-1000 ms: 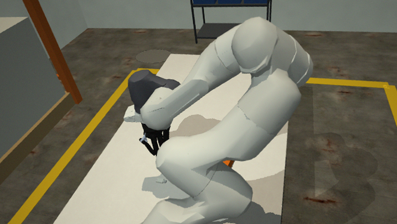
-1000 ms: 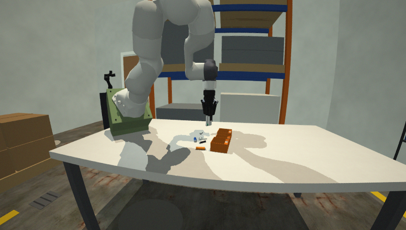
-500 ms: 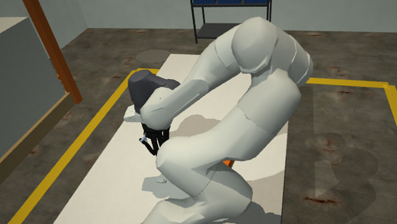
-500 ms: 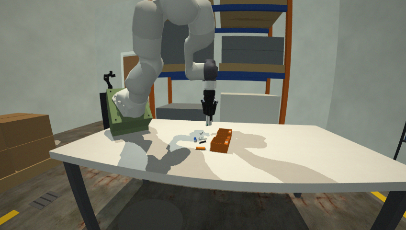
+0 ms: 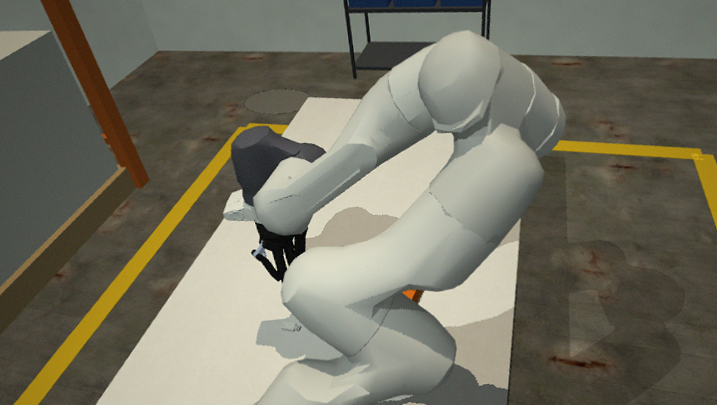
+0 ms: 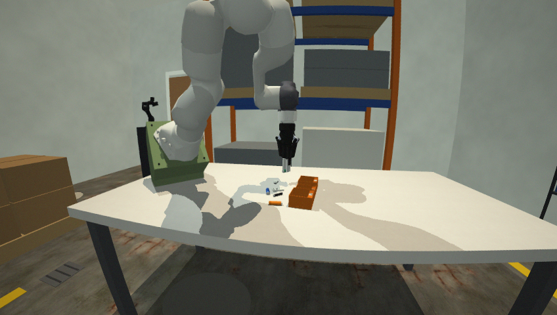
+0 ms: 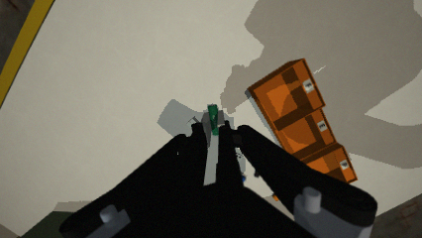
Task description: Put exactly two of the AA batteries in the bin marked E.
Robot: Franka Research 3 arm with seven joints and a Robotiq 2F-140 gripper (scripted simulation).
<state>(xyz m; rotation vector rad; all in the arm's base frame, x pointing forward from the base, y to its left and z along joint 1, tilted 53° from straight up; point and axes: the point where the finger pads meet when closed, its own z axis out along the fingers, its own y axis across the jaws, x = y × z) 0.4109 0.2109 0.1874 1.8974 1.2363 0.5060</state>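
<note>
Now: hand 3 cm above the green AA battery. The rest, counted from my hand: blue battery: 8 cm behind, 13 cm to the right, 9 cm below; white part: 5 cm behind, 9 cm below; domino: 3 cm behind, 10 cm to the right, 9 cm below.
</note>
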